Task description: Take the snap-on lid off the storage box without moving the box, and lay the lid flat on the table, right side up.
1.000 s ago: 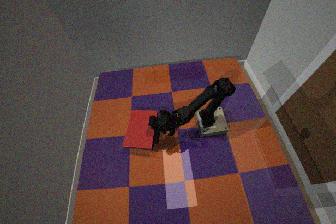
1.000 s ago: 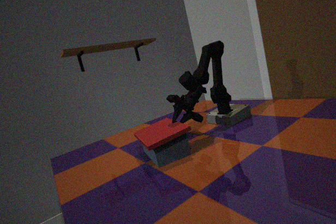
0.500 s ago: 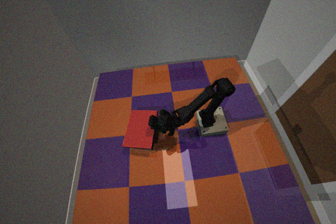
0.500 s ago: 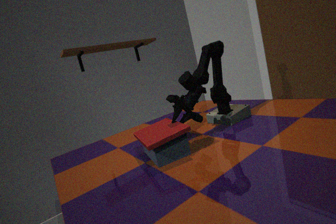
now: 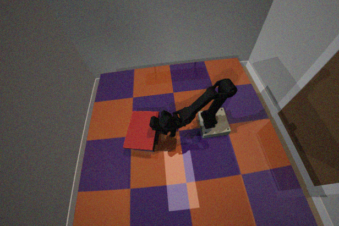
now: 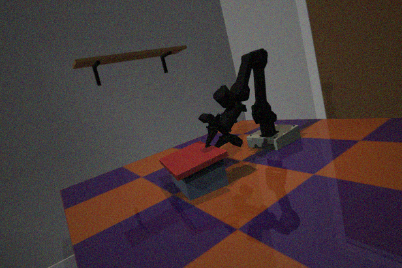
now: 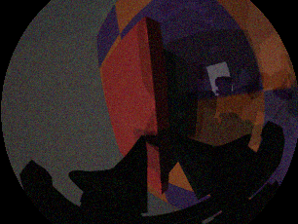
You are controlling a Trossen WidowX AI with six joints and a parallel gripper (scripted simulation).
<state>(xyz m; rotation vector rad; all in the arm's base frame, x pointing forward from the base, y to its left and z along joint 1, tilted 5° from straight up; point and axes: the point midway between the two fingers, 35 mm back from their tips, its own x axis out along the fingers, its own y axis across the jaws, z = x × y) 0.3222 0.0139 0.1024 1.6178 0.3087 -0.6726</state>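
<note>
Right now my gripper tip is 8 cm short of the red lid and 2 cm to the left of it. From my gripper tip the other things lie so: storage box (7 cm ahead, 6 cm below, 2 cm to the right).
</note>
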